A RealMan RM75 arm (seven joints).
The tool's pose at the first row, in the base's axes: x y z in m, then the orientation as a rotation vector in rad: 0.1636 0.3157 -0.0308 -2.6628 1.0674 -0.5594
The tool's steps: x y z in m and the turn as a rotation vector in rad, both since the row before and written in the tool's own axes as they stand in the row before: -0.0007 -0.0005 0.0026 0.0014 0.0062 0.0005; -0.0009 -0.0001 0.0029 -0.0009 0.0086 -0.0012; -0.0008 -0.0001 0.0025 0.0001 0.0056 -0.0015; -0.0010 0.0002 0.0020 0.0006 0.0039 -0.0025; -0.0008 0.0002 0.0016 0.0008 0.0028 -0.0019; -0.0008 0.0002 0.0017 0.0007 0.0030 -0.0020; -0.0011 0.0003 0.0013 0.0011 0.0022 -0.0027
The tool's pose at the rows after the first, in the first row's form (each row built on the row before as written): 0.1645 0.3167 -0.0332 -2.6612 1.0689 -0.5685; 0.1652 0.3176 -0.0360 -2.6627 1.0702 -0.5803; 0.1658 0.3184 -0.0384 -2.6636 1.0697 -0.5884; 0.1659 0.3190 -0.0405 -2.6647 1.0672 -0.5945; 0.1660 0.3195 -0.0422 -2.6653 1.0651 -0.5991; 0.1661 0.3200 -0.0440 -2.6660 1.0630 -0.6039; 0.1658 0.3206 -0.0456 -2.6669 1.0595 -0.6079
